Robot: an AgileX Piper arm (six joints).
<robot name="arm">
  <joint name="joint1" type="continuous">
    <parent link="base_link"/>
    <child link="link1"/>
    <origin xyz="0 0 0.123" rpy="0 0 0"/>
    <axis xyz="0 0 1"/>
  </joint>
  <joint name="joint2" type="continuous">
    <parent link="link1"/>
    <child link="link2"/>
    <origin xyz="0 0 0" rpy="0 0 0"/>
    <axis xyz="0 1 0"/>
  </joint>
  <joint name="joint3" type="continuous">
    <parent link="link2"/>
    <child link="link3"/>
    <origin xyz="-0.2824 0 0.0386" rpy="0 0 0"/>
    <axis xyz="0 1 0"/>
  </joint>
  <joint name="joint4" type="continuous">
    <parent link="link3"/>
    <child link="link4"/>
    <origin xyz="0.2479 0 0.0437" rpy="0 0 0"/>
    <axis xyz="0.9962 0 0.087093"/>
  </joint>
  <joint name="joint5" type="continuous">
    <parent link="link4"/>
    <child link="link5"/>
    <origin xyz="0 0 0" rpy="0 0 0"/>
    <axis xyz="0 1 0"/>
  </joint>
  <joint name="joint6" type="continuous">
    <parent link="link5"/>
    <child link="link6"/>
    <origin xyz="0.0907 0 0.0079" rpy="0 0 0"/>
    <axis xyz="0.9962 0 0.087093"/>
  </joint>
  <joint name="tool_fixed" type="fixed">
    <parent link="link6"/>
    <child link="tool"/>
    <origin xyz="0 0 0" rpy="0 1.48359 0"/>
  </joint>
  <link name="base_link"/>
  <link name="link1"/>
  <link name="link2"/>
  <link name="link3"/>
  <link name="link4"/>
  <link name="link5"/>
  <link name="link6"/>
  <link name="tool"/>
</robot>
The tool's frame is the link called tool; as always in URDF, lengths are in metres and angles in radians. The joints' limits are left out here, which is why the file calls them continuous.
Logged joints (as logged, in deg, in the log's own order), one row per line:
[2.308, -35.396, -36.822, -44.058, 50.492, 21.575]
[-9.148, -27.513, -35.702, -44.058, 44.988, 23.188]
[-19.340, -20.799, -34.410, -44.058, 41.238, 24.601]
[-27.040, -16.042, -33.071, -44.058, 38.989, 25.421]
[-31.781, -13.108, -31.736, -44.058, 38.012, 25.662]
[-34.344, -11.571, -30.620, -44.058, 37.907, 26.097]
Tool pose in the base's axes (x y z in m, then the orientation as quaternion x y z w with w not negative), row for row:
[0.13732, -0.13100, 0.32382, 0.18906, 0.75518, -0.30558, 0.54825]
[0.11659, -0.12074, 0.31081, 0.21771, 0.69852, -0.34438, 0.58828]
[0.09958, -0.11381, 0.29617, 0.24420, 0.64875, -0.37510, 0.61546]
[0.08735, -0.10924, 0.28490, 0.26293, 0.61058, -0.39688, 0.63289]
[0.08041, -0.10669, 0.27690, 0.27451, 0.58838, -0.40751, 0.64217]
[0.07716, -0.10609, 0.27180, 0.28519, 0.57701, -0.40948, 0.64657]
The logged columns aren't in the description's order. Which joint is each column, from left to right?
Columns, left to right: joint5, joint3, joint6, joint1, joint2, joint4.
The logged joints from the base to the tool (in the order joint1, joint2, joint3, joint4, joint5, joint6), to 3 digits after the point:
[-44.058, 50.492, -35.396, 21.575, 2.308, -36.822]
[-44.058, 44.988, -27.513, 23.188, -9.148, -35.702]
[-44.058, 41.238, -20.799, 24.601, -19.340, -34.410]
[-44.058, 38.989, -16.042, 25.421, -27.040, -33.071]
[-44.058, 38.012, -13.108, 25.662, -31.781, -31.736]
[-44.058, 37.907, -11.571, 26.097, -34.344, -30.620]

